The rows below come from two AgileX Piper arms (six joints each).
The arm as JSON. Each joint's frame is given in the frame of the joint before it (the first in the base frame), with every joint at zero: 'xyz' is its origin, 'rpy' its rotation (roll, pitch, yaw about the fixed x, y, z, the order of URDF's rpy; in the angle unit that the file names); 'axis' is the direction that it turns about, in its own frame. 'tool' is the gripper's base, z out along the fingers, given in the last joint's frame.
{
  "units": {
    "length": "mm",
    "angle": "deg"
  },
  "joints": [
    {
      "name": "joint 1",
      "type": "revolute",
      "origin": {
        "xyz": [
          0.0,
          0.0,
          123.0
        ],
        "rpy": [
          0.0,
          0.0,
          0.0
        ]
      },
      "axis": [
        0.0,
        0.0,
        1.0
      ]
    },
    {
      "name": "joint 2",
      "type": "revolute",
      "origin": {
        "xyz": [
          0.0,
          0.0,
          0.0
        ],
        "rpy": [
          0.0,
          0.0,
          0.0
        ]
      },
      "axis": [
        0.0,
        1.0,
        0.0
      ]
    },
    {
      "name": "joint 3",
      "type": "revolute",
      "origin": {
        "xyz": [
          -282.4,
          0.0,
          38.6
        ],
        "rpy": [
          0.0,
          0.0,
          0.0
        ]
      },
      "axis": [
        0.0,
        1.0,
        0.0
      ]
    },
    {
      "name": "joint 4",
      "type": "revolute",
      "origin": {
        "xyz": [
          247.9,
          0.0,
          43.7
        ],
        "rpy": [
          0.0,
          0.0,
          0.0
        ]
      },
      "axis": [
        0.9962,
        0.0,
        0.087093
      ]
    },
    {
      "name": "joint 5",
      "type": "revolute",
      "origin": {
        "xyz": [
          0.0,
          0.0,
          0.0
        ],
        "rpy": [
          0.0,
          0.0,
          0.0
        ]
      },
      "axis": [
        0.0,
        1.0,
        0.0
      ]
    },
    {
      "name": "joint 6",
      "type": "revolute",
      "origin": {
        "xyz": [
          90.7,
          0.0,
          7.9
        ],
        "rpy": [
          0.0,
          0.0,
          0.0
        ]
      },
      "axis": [
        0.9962,
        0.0,
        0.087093
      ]
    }
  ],
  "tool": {
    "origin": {
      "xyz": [
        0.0,
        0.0,
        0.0
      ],
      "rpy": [
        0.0,
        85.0,
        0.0
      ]
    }
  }
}
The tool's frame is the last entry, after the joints.
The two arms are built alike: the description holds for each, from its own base.
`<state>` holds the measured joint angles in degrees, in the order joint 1, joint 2, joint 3, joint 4, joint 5, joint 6, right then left.
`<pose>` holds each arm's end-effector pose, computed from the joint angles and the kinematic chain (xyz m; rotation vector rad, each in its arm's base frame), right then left.
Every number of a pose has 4 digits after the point. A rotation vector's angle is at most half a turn.
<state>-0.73 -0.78 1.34 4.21 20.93 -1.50 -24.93 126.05 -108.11 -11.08 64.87 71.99</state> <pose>0.0527 0.0017 0.1732 0.0331 1.8575 0.0450 0.4161 -0.2109 0.2063 2.0878 1.9717 -0.1204</pose>
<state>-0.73 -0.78 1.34 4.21 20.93 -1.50 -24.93 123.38 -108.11 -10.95 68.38 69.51</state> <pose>0.0527 0.0017 0.1732 0.0331 1.8575 0.0450 0.4071 -0.2070 0.2267 2.0655 2.0154 -0.1386</pose>
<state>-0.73 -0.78 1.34 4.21 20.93 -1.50 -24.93 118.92 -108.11 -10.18 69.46 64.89</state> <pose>0.0527 0.0017 0.1732 0.0331 1.8575 0.0450 0.3975 -0.2014 0.2612 1.9630 2.0515 -0.1080</pose>
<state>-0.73 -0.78 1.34 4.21 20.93 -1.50 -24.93 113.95 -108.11 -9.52 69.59 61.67</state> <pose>0.0527 0.0017 0.1732 0.0331 1.8575 0.0450 0.3853 -0.1947 0.2990 1.8652 2.0421 -0.0677</pose>
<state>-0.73 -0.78 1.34 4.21 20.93 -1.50 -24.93 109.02 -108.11 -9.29 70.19 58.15</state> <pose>0.0527 0.0017 0.1732 0.0331 1.8575 0.0450 0.3695 -0.1870 0.3350 1.7649 2.0382 -0.0495</pose>
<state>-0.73 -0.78 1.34 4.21 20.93 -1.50 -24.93 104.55 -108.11 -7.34 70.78 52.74</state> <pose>0.0527 0.0017 0.1732 0.0331 1.8575 0.0450 0.3538 -0.1766 0.3658 1.6432 2.0671 -0.0118</pose>
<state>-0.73 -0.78 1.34 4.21 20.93 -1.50 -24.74 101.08 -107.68 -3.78 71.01 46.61</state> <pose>0.0527 0.0017 0.1732 0.0331 1.8575 0.0450 0.3424 -0.1640 0.3864 1.5143 2.1191 0.0477</pose>
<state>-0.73 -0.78 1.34 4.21 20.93 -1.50 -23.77 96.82 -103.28 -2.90 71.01 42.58</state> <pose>0.0527 0.0017 0.1732 0.0331 1.8575 0.0450 0.3271 -0.1488 0.3917 1.4237 2.1859 0.0486</pose>
